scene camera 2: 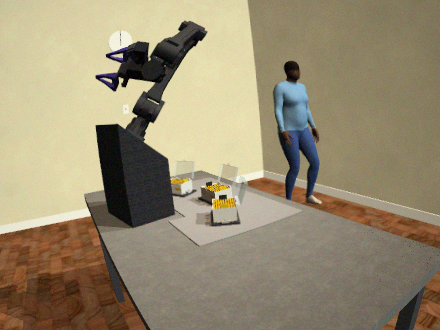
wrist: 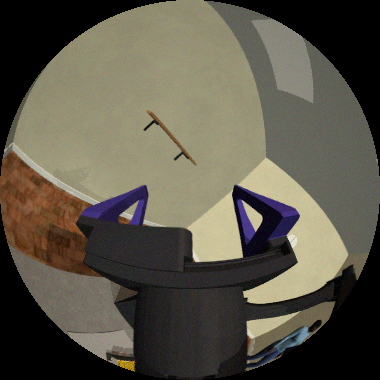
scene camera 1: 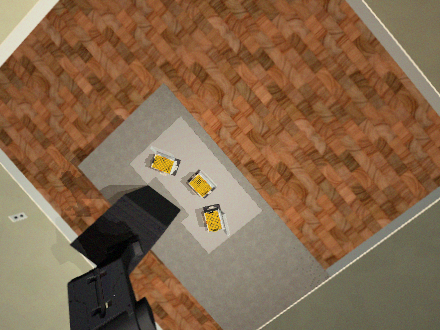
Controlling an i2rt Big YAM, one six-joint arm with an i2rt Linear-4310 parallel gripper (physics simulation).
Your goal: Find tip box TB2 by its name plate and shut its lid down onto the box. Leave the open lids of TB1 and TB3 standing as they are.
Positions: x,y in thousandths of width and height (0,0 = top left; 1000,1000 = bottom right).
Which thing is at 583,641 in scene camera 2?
A pale mat.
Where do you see a pale mat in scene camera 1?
At 408,423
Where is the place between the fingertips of my gripper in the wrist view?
At 499,499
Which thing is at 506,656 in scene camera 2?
A tip box.
